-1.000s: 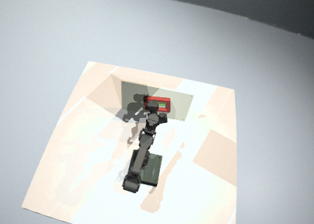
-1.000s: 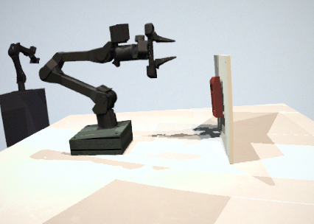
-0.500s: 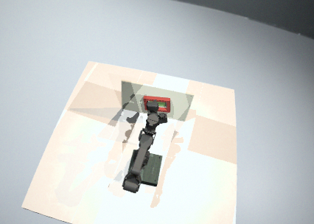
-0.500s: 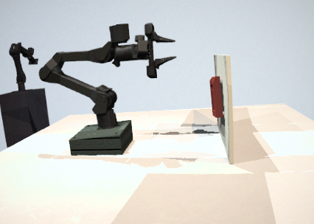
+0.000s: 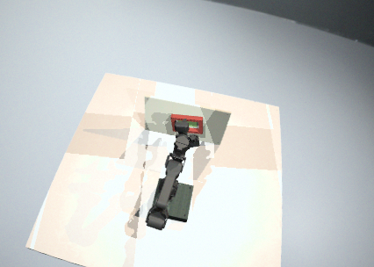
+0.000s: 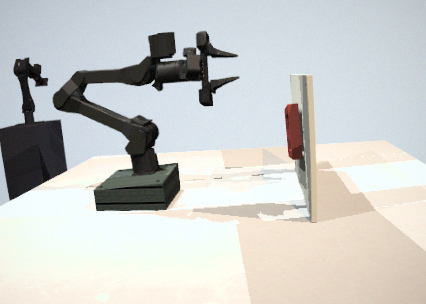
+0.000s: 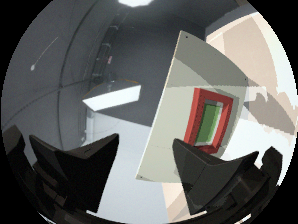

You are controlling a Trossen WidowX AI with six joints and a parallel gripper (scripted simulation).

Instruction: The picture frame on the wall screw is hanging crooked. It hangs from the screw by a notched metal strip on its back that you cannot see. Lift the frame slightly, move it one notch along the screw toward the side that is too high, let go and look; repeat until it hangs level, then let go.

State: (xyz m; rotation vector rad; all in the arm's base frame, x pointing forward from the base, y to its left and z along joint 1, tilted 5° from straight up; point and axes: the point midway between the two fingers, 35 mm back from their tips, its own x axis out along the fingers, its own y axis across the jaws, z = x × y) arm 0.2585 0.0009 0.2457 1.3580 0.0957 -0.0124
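Right now the picture frame is 130 mm ahead of my gripper tip and 170 mm below it. From my gripper tip the other things lie so: wall panel (140 mm ahead, 20 mm to the left, 180 mm below).
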